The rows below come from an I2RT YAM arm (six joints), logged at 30 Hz.
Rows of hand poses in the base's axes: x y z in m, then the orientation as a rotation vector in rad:
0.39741 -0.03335 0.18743 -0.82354 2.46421 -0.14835
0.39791 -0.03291 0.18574 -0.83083 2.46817 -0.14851
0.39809 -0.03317 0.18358 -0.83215 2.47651 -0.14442
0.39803 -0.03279 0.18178 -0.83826 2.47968 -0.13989
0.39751 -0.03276 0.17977 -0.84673 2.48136 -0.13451
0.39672 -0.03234 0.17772 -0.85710 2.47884 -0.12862
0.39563 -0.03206 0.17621 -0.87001 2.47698 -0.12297
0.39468 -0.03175 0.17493 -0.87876 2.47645 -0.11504
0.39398 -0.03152 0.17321 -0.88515 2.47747 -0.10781
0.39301 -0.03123 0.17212 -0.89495 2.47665 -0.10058
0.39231 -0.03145 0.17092 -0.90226 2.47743 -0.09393
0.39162 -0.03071 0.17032 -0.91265 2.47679 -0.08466
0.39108 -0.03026 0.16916 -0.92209 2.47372 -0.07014
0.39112 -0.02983 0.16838 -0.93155 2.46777 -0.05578
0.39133 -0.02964 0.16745 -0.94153 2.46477 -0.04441
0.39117 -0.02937 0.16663 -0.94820 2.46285 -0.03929
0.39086 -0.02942 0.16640 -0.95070 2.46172 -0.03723
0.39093 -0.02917 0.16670 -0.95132 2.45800 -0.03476
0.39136 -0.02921 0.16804 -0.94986 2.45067 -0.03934
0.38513 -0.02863 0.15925 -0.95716 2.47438 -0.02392
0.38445 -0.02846 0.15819 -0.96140 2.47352 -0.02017
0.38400 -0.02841 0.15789 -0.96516 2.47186 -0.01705
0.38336 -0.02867 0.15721 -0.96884 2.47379 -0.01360
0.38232 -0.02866 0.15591 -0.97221 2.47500 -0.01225
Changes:
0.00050 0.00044 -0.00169 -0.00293 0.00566 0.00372
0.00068 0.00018 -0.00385 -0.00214 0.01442 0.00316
0.00062 0.00056 -0.00565 -0.00137 0.01989 0.00722
0.00010 0.00059 -0.00766 -0.00037 0.02483 0.01340
-0.00069 0.00101 -0.00971 0.00127 0.02660 0.02206
-0.00178 0.00129 -0.01122 0.00189 0.02972 0.03215
-0.00273 0.00160 -0.01250 0.00496 0.03331 0.03958
-0.00343 0.00183 -0.01422 0.00788 0.03751 0.04490
-0.00440 0.00212 -0.01531 0.01019 0.04108 0.05295
-0.00510 0.00190 -0.01651 0.01248 0.04528 0.05880
-0.00579 0.00264 -0.01711 0.01594 0.04967 0.06756
-0.00633 0.00309 -0.01827 0.02370 0.05269 0.07741
-0.00629 0.00352 -0.01905 0.03193 0.05317 0.08808
-0.00608 0.00371 -0.01998 0.03734 0.05593 0.09764
-0.00624 0.00398 -0.02080 0.03925 0.05736 0.10351
-0.00655 0.00393 -0.02103 0.04015 0.05757 0.10586
-0.00648 0.00418 -0.02073 0.04241 0.05494 0.10783
-0.00605 0.00414 -0.01939 0.04128 0.04689 0.10813
-0.01228 0.00472 -0.02818 0.04455 0.07386 0.10893
-0.01296 0.00489 -0.02924 0.04601 0.07523 0.11264
-0.01341 0.00494 -0.02954 0.04735 0.07561 0.11615
-0.01405 0.00468 -0.03022 0.04817 0.07926 0.11862
-0.01509 0.00469 -0.03152 0.04783 0.08171 0.12069

